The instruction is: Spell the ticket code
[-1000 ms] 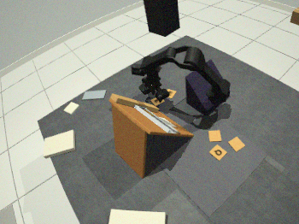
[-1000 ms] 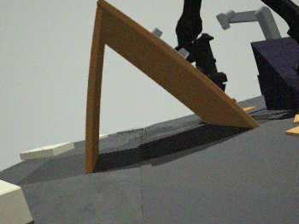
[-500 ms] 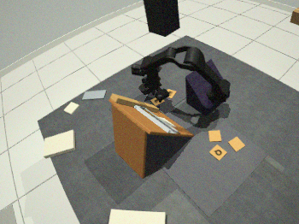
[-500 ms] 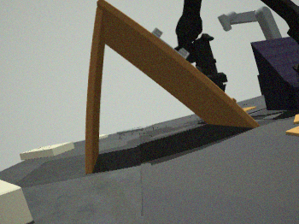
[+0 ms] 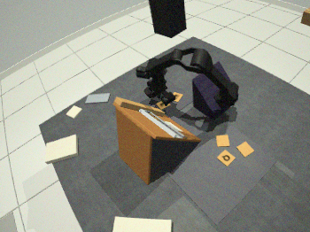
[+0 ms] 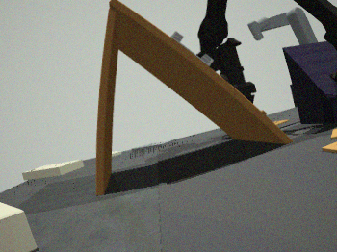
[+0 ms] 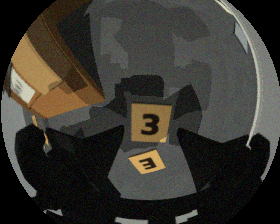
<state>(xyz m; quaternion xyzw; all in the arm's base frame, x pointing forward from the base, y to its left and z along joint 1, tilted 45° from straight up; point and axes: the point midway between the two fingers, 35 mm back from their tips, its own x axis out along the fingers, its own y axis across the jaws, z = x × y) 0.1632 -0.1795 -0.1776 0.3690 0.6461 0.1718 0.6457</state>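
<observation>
Right now my gripper tip is 120 mm short of the white ticket, 190 mm to the right of it and 70 mm below it. From my gripper tip the other things lie so: cream block (550 mm ahead, 200 mm to the right, 10 mm below); then small cream card (370 mm ahead, 390 mm to the right, 20 mm below); then grey card (200 mm ahead, 360 mm to the right, 20 mm below).
</observation>
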